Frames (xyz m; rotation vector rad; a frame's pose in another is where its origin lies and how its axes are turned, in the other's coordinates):
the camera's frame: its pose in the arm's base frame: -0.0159 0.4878 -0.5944 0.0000 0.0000 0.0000
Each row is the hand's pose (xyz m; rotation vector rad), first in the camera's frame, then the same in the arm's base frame.
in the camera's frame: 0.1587 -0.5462 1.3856 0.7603 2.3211 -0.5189
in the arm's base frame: 0.1428 -0.0584 0.7912 0.7603 2.3211 -0.5189
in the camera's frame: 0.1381 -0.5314 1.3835 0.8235 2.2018 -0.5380
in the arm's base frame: 0.1222 -0.0436 0.7891 0.8235 2.2018 -0.5380
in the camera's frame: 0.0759 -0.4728 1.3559 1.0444 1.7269 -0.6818
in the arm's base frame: 0.0600 0.0150 0.7615 1.0444 1.7269 -0.6818
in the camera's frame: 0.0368 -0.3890 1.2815 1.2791 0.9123 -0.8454
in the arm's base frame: 0.0209 0.0988 0.6871 1.2791 0.9123 -0.8454
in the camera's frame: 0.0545 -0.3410 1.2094 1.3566 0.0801 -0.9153
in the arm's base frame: 0.0386 0.1468 0.6150 1.3566 0.0801 -0.9153
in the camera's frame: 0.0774 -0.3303 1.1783 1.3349 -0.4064 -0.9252
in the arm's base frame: 0.0615 0.1575 0.5839 1.3349 -0.4064 -0.9252
